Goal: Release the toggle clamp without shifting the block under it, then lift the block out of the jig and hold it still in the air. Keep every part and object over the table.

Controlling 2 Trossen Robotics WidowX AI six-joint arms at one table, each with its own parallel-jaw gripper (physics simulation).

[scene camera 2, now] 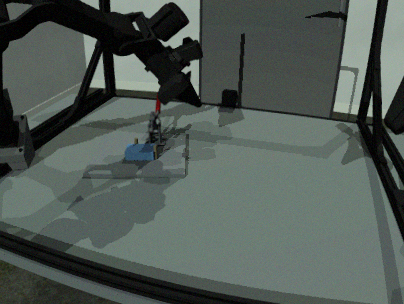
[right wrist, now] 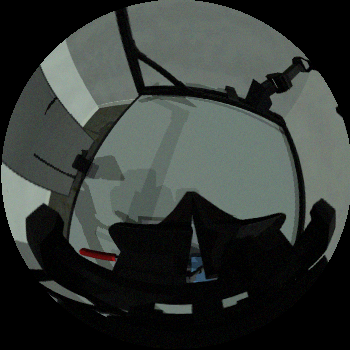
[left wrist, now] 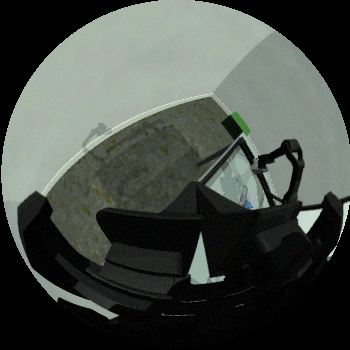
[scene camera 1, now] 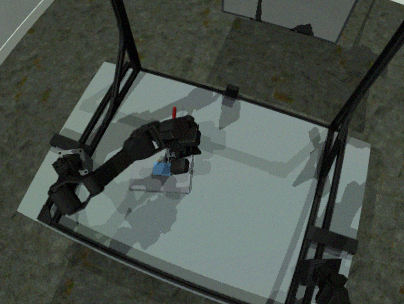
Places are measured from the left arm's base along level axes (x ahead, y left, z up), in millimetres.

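Pixels of known places: left gripper, fingertip midpoint: (scene camera 2: 389,128) (left wrist: 193,185); right gripper, fingertip midpoint: (scene camera 2: 200,105) (right wrist: 189,194) (scene camera 1: 200,153); left arm's base at its link origin: (right wrist: 262,90) (scene camera 1: 323,272); right arm's base at its link origin: (scene camera 2: 5,135) (left wrist: 261,163) (scene camera 1: 72,162).
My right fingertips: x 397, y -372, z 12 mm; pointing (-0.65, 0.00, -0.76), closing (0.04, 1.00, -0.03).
Observation:
Ahead of a thing's pixels: the offset from my right fingertips to its top centre. "pt": to the spot under its first point. Level surfaces: height alone.
The blue block @(dx +137, dy +25, dz -90 mm) (scene camera 1: 161,168) (scene camera 2: 140,152) (left wrist: 248,205) (right wrist: 201,272) sits low in the jig on the pale plate (scene camera 1: 145,188) (scene camera 2: 175,171), beside small tan posts. The toggle clamp @(pt dx +110, dy -29, dz -64 mm) (scene camera 2: 153,127) stands behind it, with its red handle @(pt dx +105, dy -169, dz -35 mm) (scene camera 1: 174,113) (scene camera 2: 158,106) (right wrist: 98,255) pointing up and back. The clamp's contact with the block is not clear. My right gripper (scene camera 1: 199,151) (scene camera 2: 199,105) (right wrist: 189,194) is shut and empty, above and to the right of the handle in scene camera 2, partly covering its top. My left gripper (left wrist: 193,185) is shut and empty, far from the jig.
Black frame rails edge the table @(dz -118 mm) (scene camera 1: 240,225) (scene camera 2: 260,225). A black upright frame post (scene camera 2: 379,65) stands at the right in scene camera 2. A small black block @(pt dx -106, dy -304, dz -81 mm) (scene camera 1: 231,92) (scene camera 2: 229,98) stands at the back rail. A green box (left wrist: 237,124) shows beyond the table.

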